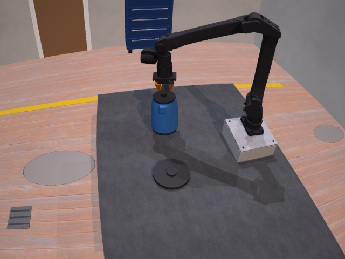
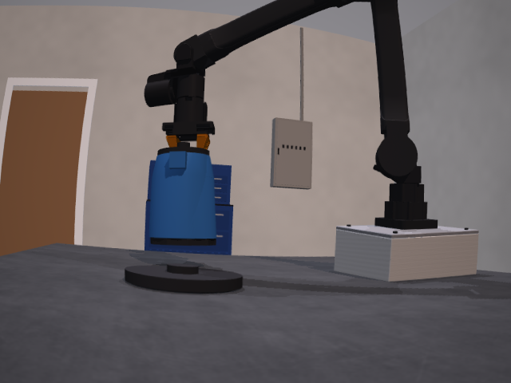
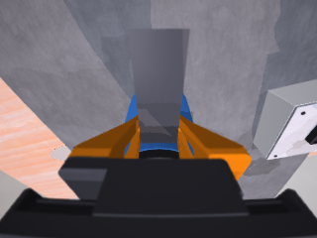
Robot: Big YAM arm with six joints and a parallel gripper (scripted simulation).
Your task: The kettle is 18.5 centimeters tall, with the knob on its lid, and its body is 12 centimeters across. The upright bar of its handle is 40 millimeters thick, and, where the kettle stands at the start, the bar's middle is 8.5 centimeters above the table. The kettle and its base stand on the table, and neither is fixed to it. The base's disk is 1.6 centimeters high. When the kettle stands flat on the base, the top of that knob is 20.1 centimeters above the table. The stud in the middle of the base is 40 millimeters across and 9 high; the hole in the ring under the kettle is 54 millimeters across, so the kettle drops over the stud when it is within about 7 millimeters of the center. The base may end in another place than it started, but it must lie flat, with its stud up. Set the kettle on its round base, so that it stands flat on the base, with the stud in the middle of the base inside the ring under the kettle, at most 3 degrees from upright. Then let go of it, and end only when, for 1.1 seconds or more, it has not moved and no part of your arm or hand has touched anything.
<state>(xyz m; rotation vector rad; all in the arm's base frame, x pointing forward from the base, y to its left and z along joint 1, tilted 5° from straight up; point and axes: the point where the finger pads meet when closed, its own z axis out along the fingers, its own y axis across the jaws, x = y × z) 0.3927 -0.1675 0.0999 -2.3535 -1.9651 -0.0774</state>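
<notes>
The blue kettle is 3 cm to the left of my hand and 5 cm below it. Also, from my hand: black round base (1 cm ahead, 32 cm to the left, 17 cm below).
</notes>
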